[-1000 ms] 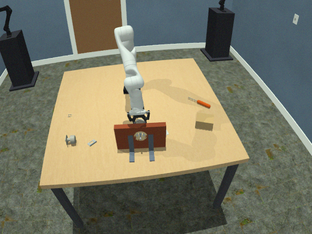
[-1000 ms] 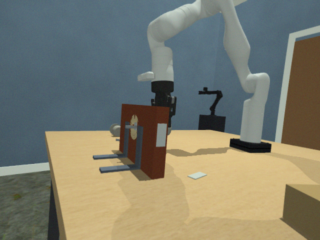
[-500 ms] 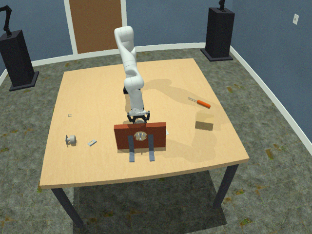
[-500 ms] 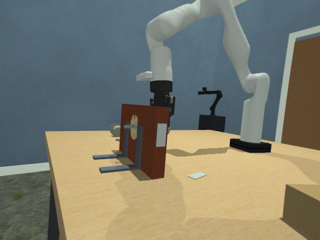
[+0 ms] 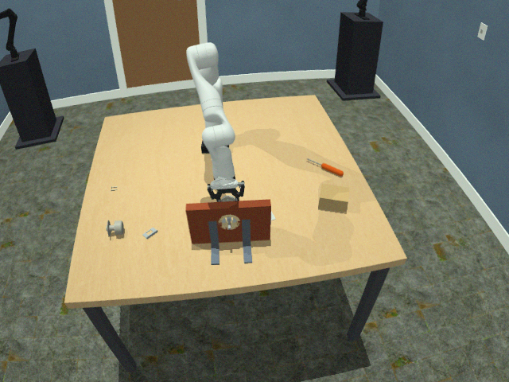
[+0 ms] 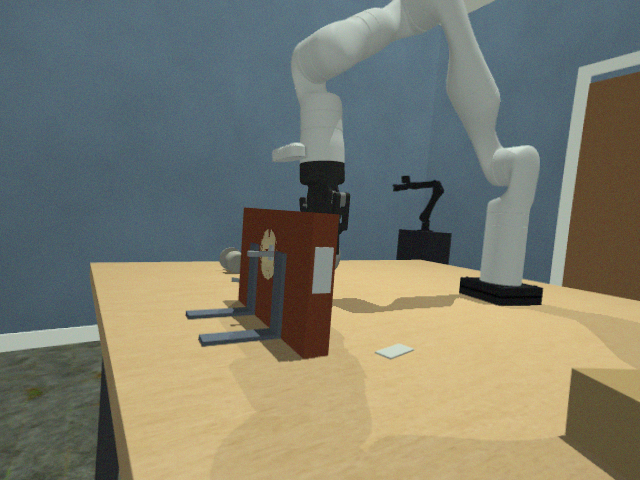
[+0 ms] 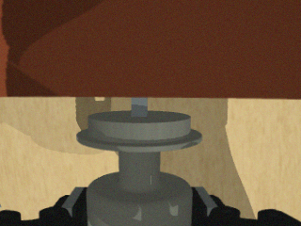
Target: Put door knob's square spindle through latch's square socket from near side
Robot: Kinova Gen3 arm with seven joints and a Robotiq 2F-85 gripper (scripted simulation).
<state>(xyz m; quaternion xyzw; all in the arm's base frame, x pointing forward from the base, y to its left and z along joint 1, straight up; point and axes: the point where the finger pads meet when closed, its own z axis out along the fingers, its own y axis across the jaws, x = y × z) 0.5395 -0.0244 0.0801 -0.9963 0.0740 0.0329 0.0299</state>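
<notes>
The door knob is 4 cm ahead of my hand and 1 cm below it. Round my hand: tan box: 44 cm to the left, 9 cm below, 2 cm behind; wooden slab: 8 cm ahead, 2 cm below, 1 cm to the right.
</notes>
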